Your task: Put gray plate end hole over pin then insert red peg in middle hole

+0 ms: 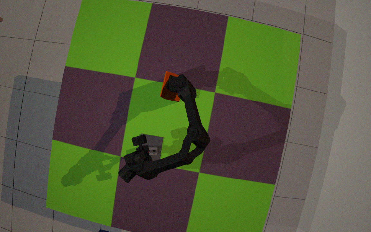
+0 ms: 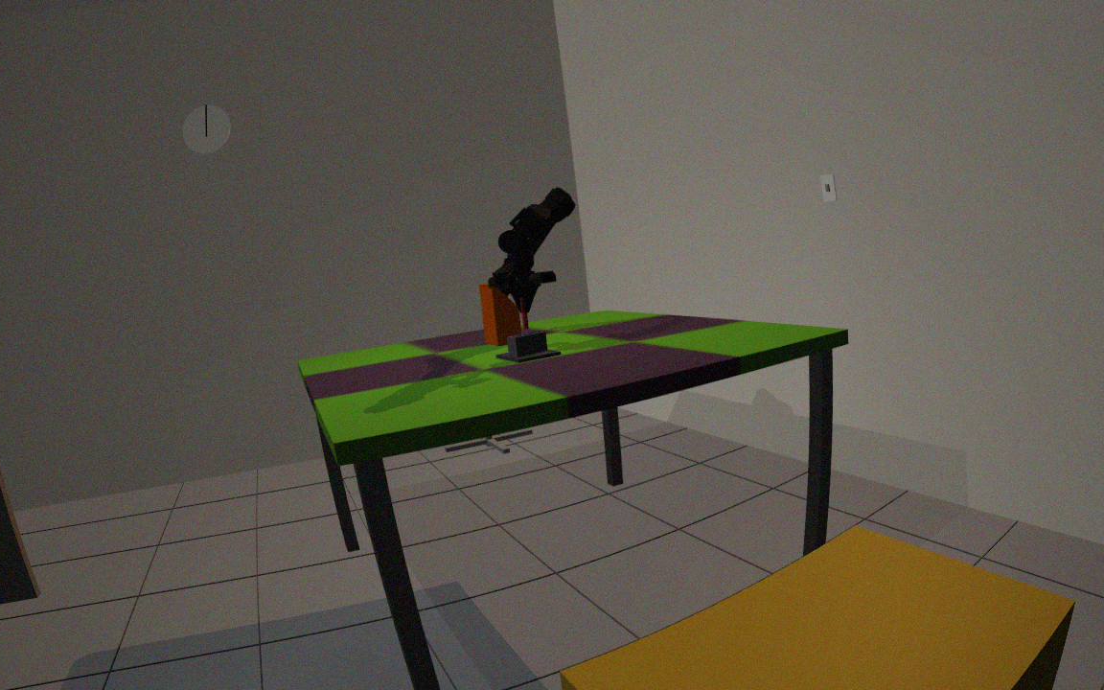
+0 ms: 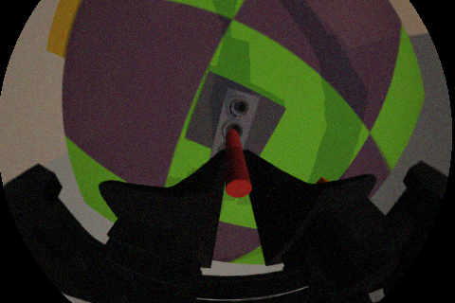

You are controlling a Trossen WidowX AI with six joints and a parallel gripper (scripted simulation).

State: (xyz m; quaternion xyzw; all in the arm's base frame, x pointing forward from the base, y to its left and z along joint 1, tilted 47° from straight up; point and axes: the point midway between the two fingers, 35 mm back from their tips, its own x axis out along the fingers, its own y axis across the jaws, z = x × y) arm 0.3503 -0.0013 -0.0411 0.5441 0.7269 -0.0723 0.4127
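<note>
Right now the plate is 7 cm below my gripper tip. The rest, counted from my gripper tip: dark square base (11 cm below, 1 cm to the left, 1 cm behind); then red peg (right at my gripper tip).
</note>
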